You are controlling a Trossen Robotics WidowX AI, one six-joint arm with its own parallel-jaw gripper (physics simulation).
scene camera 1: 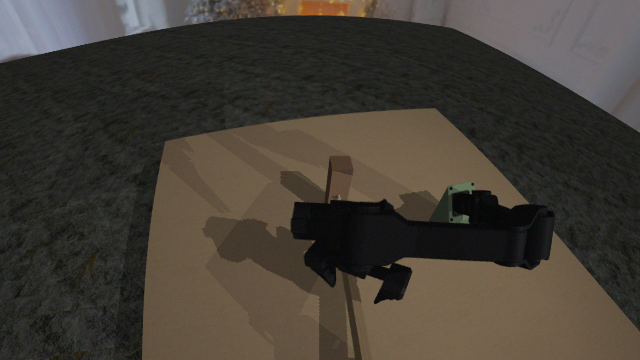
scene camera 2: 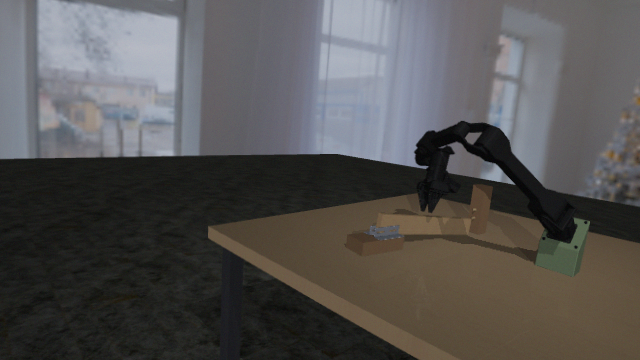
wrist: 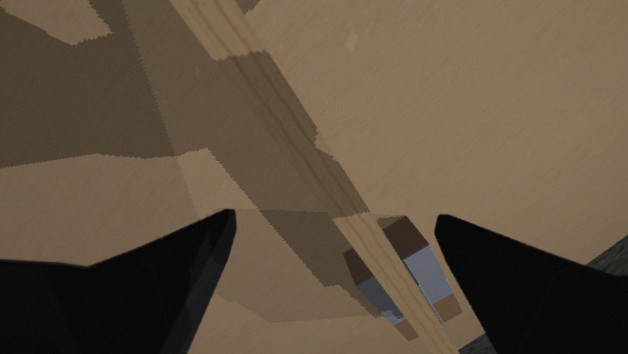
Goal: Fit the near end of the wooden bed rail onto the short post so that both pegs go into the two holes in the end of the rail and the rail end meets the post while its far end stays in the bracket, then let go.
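Seen in the pictures: gripper, fingertip midpoint: [scene camera 1: 354,294] [scene camera 2: 426,211] [wrist: 337,221]; arm's base, link origin: [scene camera 1: 460,203] [scene camera 2: 561,231].
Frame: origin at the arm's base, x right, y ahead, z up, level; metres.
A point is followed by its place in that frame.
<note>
The wooden bed rail [scene camera 1: 356,320] @(z -0.021, x -0.205, y 0.374 m) [scene camera 2: 415,225] @(z -0.052, x -0.212, y 0.359 m) [wrist: 305,135] @(z -0.031, x -0.118, y 0.350 m) lies lengthwise between the post and the bracket. Its far end passes between the metal side plates of the bracket [scene camera 2: 386,231] @(z -0.059, x -0.335, y 0.376 m) [wrist: 427,272] @(z -0.070, x -0.323, y 0.362 m); how deep it sits is hard to tell. The short post [scene camera 1: 341,180] @(z 0.033, x 0.112, y 0.320 m) [scene camera 2: 481,207] @(z -0.010, x 0.110, y 0.298 m) stands upright. Its pegs [scene camera 1: 338,197] @(z -0.021, x 0.105, y 0.323 m) [scene camera 2: 474,210] @(z -0.025, x 0.102, y 0.319 m) show beside and slightly above the rail's near end in the second scene view, outside the holes. My gripper [scene camera 1: 355,294] @(z -0.014, x -0.152, y 0.364 m) [scene camera 2: 427,210] @(z -0.014, x -0.152, y 0.364 m) [wrist: 337,221] @(z -0.014, x -0.152, y 0.364 m) is open and empty above the rail, pointing down, with its fingertips apart from it.
A brown block [scene camera 2: 377,245] @(z -0.087, x -0.393, y 0.358 m) [wrist: 405,237] @(z -0.090, x -0.287, y 0.356 m) carries the bracket. The arm's green base [scene camera 1: 440,212] @(z -0.043, x 0.013, y 0.046 m) [scene camera 2: 560,257] @(z -0.068, x -0.032, y -0.018 m) stands on the wooden table [scene camera 1: 450,310] @(z -0.113, x -0.237, y 0.115 m) [scene camera 2: 320,250] @(z -0.113, x -0.522, y 0.459 m), to one side of the rail and post. The arm hides the rail's near end in the first scene view.
</note>
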